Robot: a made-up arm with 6 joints. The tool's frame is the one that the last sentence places.
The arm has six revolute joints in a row. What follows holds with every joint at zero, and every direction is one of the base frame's.
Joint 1 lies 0.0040 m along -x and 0.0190 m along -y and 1.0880 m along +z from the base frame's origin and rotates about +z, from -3.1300 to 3.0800 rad.
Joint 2 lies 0.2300 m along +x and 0.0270 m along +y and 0.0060 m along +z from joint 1 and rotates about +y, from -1.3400 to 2.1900 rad.
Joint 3 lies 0.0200 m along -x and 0.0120 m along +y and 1.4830 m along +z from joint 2 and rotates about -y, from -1.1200 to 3.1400 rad.
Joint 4 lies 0.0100 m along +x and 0.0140 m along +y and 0.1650 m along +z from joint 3 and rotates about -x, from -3.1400 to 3.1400 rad.
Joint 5 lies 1.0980 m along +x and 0.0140 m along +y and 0.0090 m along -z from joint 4 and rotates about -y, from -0.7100 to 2.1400 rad.
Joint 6 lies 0.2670 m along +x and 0.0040 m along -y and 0.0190 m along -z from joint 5 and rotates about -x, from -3.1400 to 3.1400 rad.
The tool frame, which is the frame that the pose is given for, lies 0.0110 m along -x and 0.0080 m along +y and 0.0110 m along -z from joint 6; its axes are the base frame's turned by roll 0.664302, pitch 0.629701 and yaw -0.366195 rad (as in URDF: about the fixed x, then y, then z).
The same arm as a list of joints. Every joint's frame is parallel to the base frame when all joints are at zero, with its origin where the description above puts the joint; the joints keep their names.
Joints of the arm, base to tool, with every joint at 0 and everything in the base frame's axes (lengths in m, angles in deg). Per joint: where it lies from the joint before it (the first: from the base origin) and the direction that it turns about. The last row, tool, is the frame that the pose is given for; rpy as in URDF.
joint 1: axis 0 0 1 xyz -0.004 -0.019 1.088
joint 2: axis 0 1 0 xyz 0.23 0.027 0.006
joint 3: axis 0 -1 0 xyz -0.02 0.012 1.483
joint 4: axis -1 0 0 xyz 0.01 0.014 0.165
joint 5: axis 0 -1 0 xyz 1.098 0.014 -0.009
joint 6: axis -1 0 0 xyz 0.267 -0.004 -0.019
tool: xyz -0.011 0.008 -0.011 rpy 38.06 36.08 -20.98
Joint limits (deg, base to tool): -179.34..176.47 -76.78..125.48 -64.17..179.91 -179.91..179.91 -40.68..122.61 -179.91..179.91

